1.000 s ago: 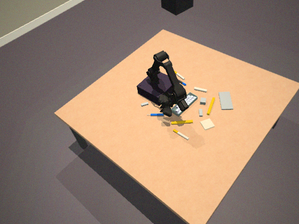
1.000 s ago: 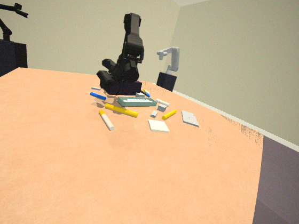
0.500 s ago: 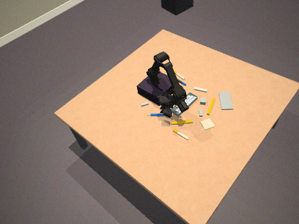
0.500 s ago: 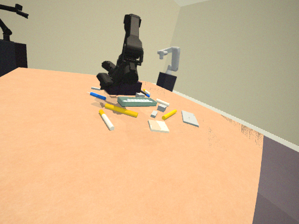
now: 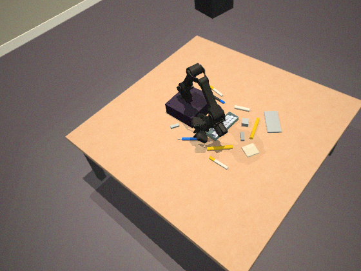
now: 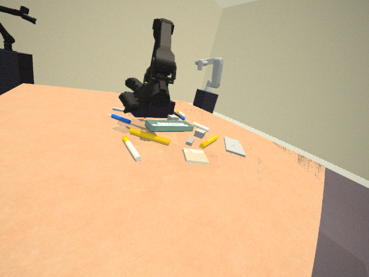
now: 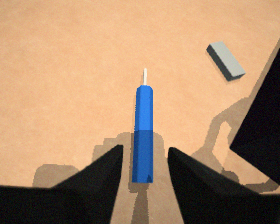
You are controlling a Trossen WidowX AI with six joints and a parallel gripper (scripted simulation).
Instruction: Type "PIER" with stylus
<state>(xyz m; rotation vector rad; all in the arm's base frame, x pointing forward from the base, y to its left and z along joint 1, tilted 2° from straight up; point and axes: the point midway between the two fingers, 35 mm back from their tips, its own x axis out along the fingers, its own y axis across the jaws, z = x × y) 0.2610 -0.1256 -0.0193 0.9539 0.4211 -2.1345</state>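
Now: the blue stylus 4 cm to the right of my gripper tip, 4 cm below it and 4 cm behind it. The rest, counted from my gripper tip: cream tile: 27 cm ahead, 19 cm to the left, 4 cm below; white stick: 38 cm to the left, 3 cm below, 1 cm ahead; grey block: 16 cm behind, 4 cm below, 2 cm to the right.
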